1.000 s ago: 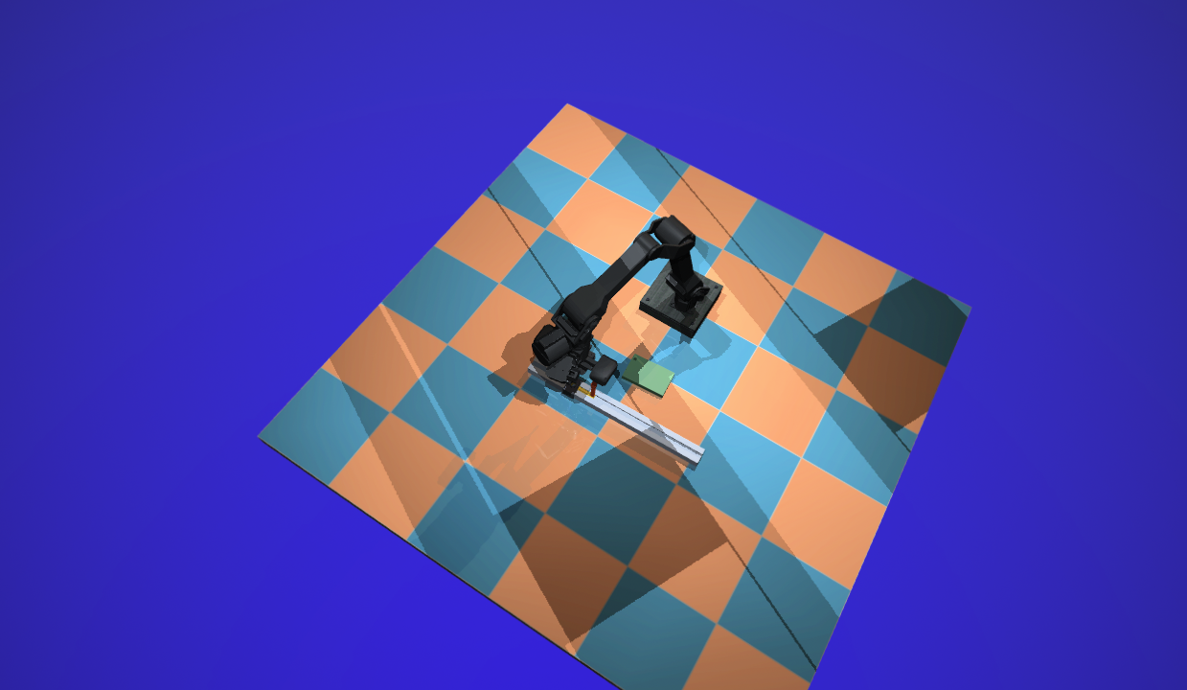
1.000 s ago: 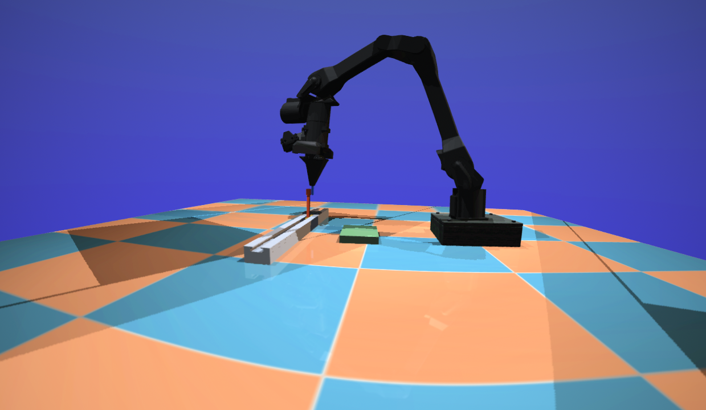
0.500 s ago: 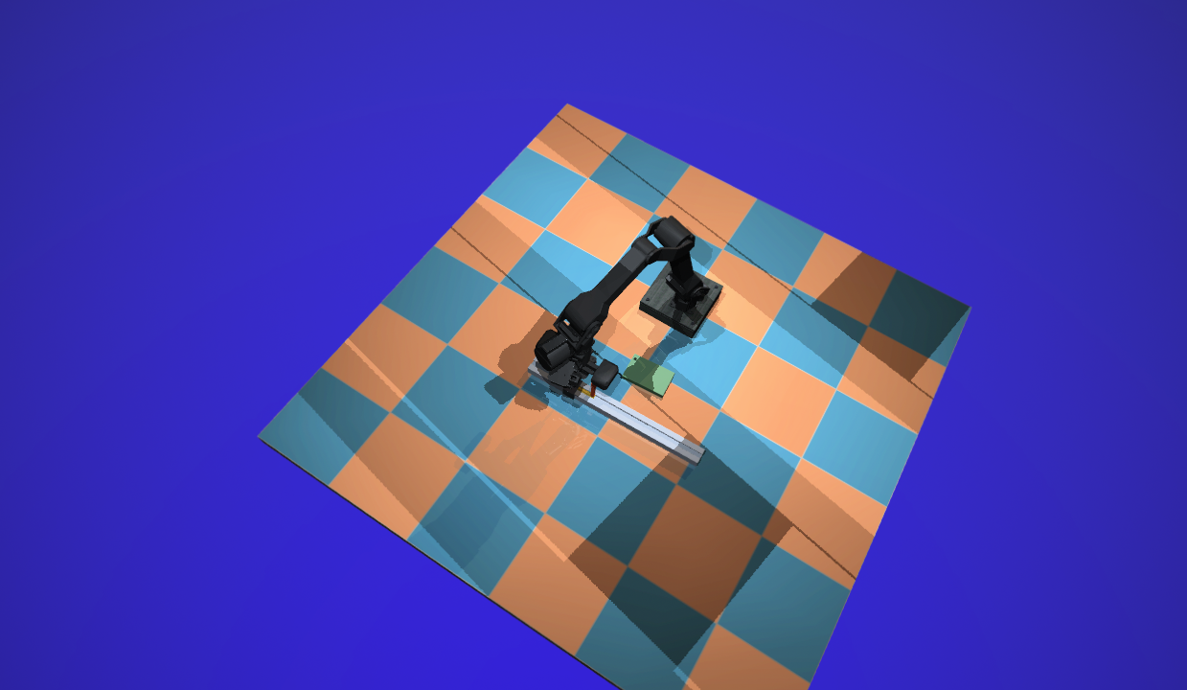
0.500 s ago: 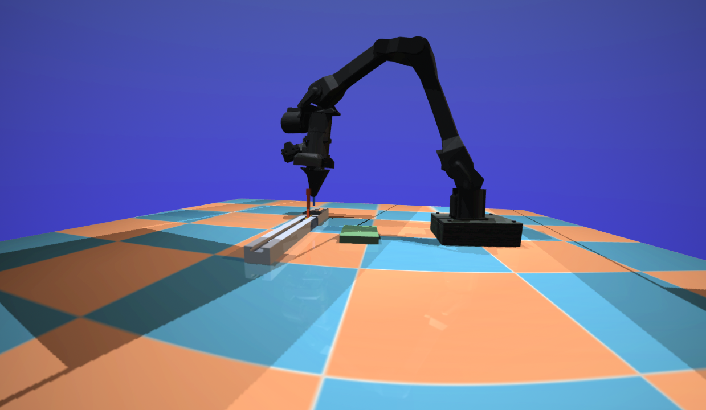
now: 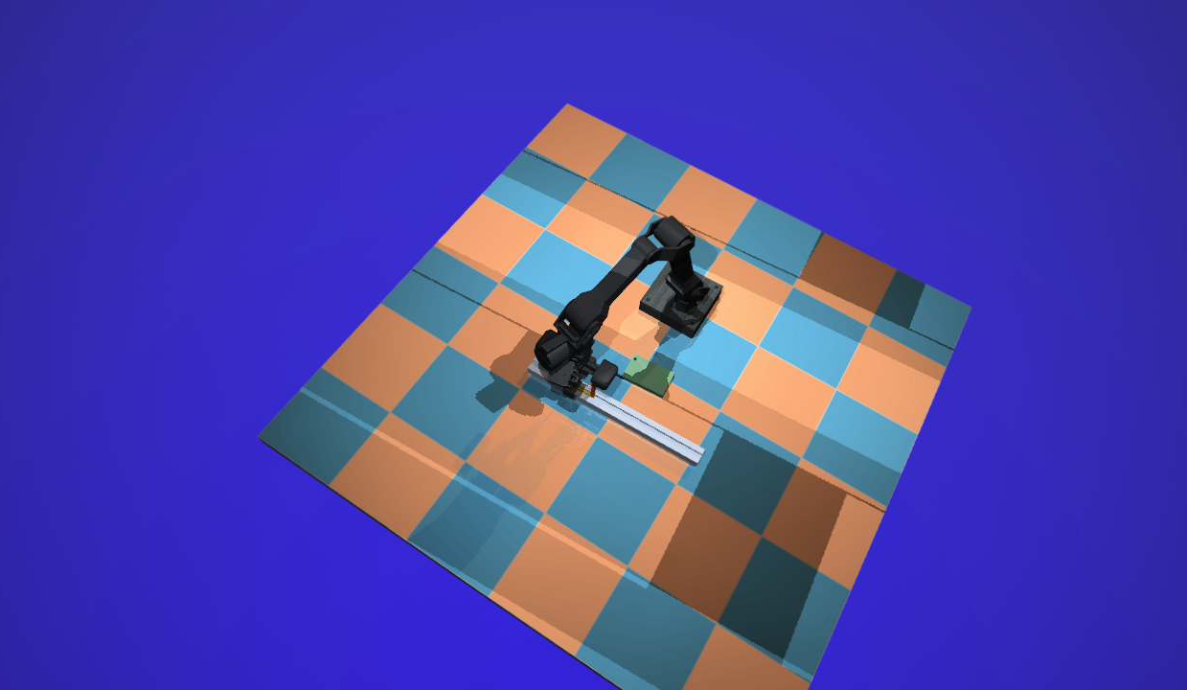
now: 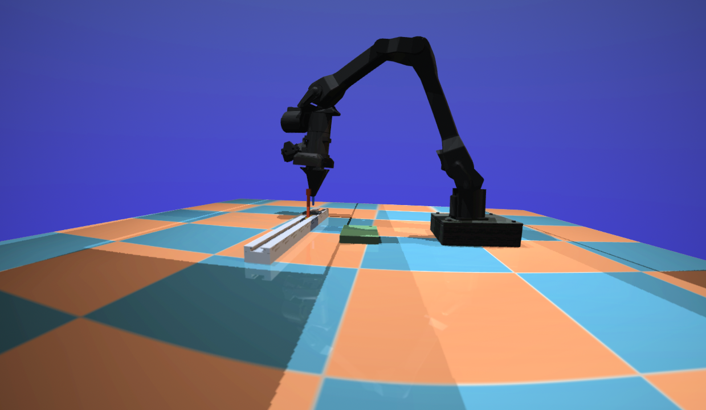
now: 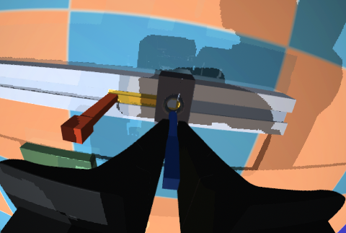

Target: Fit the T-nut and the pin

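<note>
The brass T-nut is 20 mm to the left of my gripper tip and 20 mm below it. From my gripper tip the other things lie so: green tray 120 mm behind, 130 mm to the left, 60 mm below; then blue pin right at my gripper tip.
</note>
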